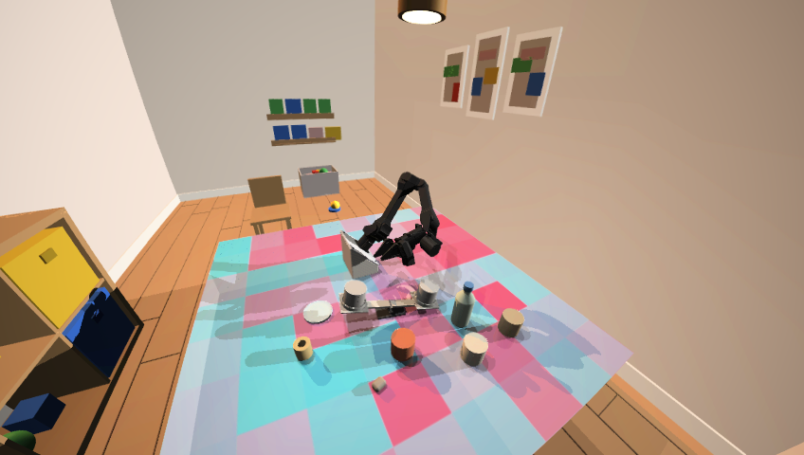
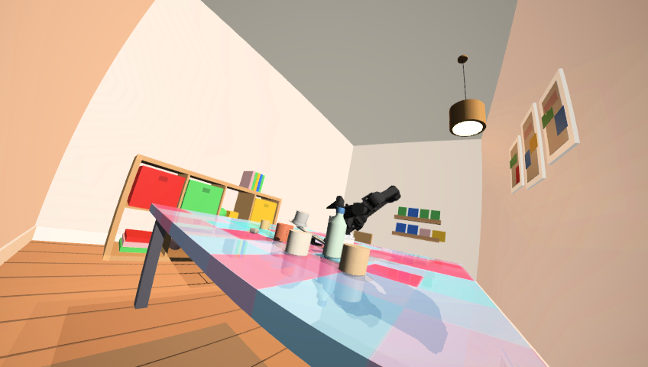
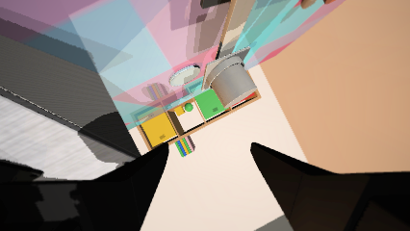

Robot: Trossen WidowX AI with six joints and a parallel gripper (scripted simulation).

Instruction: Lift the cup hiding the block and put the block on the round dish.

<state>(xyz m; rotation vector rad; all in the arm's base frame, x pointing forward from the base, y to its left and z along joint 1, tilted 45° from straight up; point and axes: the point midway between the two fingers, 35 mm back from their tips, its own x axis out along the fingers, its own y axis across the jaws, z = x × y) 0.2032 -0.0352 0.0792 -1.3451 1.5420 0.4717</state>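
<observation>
Right now the block is 140 mm to the left of my gripper tip, 130 mm ahead of it and 120 mm below it. Also, from my gripper tip: bottle (250 mm ahead, 210 mm to the left, 50 mm below); then round white dish (230 mm to the right, 160 mm below, 20 mm ahead); then orange cylinder (280 mm ahead, 120 mm below, 10 mm to the right).
</observation>
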